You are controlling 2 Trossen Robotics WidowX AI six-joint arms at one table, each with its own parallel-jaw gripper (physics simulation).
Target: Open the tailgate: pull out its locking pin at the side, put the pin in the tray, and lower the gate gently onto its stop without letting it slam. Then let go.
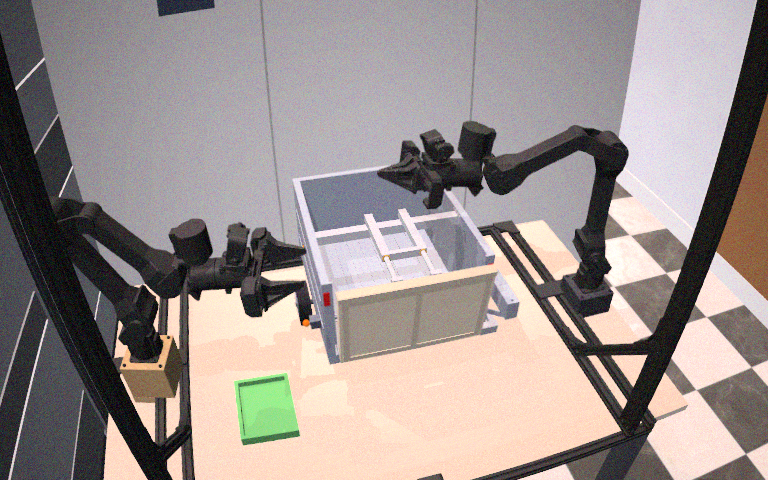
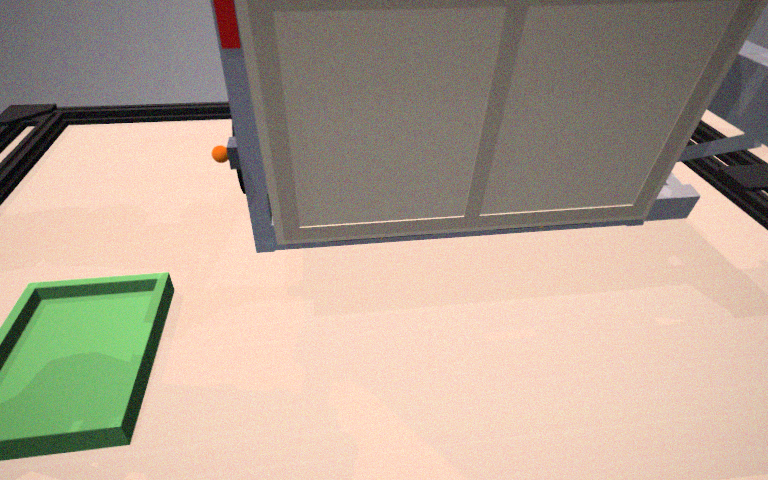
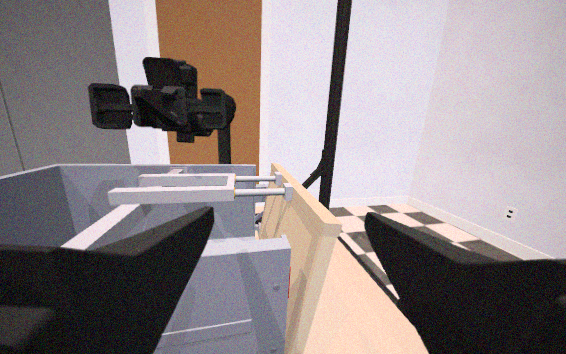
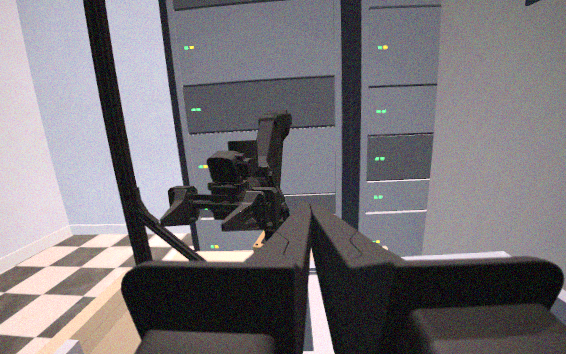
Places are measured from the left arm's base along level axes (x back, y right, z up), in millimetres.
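Pixels of known places: left gripper, fingertip midpoint: [image 1: 304,266] [image 3: 290,216] [image 4: 190,225]; right gripper, fingertip midpoint: [image 1: 377,173] [image 3: 137,93] [image 4: 308,211]; left arm's base, origin of the base link: [image 1: 146,351]; right arm's base, origin of the base link: [image 1: 588,283].
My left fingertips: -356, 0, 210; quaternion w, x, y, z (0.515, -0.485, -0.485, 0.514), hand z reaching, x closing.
Ahead of a thing's pixels: the offset from my left fingertips to its middle, as dx, dy, dz. "spot": to the spot under its first point.
The beige tailgate [image 1: 379,325] [image 2: 390,113] [image 3: 310,210] stands upright at the rear of the grey truck bed. The locking pin's orange knob [image 1: 305,323] [image 2: 219,153] sits at a small bracket low on the bed's left side. The green tray {+109, +67, -308} [image 1: 270,439] [image 2: 67,440] is empty on the table at the front left. My left gripper [image 1: 304,267] [image 3: 290,216] is open and empty beside the bed's left wall, above and behind the knob. My right gripper [image 1: 379,171] [image 4: 308,211] is shut on nothing, raised over the bed's far part. The pin's shaft is hidden.
Two pale parallel bars {spot: -129, -125, -31} [image 1: 376,236] [image 3: 175,195] with thin rods reach from a crossbar over the bed to the gate's top edge. A grey block {spot: -365, -6, -95} [image 1: 505,295] stands right of the bed. Black frame posts {spot: -608, +189, +165} [image 1: 702,237] [image 3: 336,100] flank the table.
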